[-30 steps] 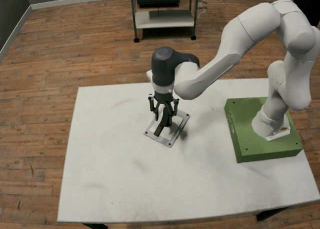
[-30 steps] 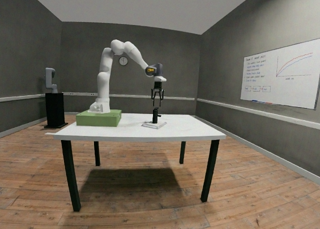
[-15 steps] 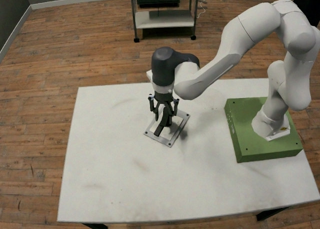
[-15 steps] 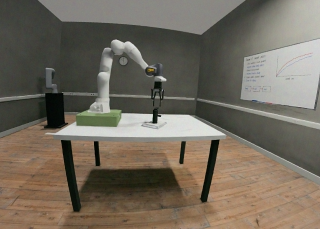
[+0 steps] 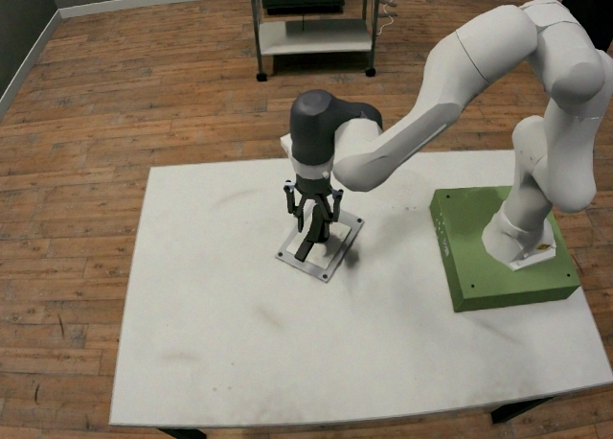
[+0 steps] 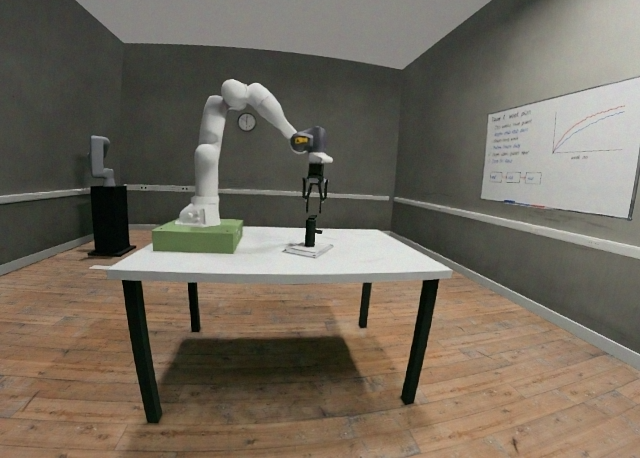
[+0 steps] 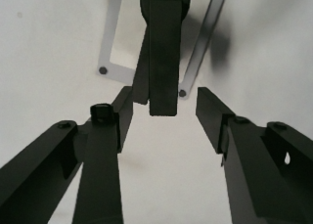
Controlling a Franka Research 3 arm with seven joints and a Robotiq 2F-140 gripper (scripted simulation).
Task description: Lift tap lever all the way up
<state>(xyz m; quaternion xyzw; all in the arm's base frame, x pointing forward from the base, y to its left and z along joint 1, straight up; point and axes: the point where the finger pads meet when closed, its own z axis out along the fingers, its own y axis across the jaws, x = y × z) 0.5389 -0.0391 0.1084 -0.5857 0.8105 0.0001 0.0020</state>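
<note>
Now: the dark lever 10 mm behind my hand, 30 mm to the right of it and 50 mm below it. The rest, counted from my hand: tap (10 mm behind, 60 mm to the right, 90 mm below).
</note>
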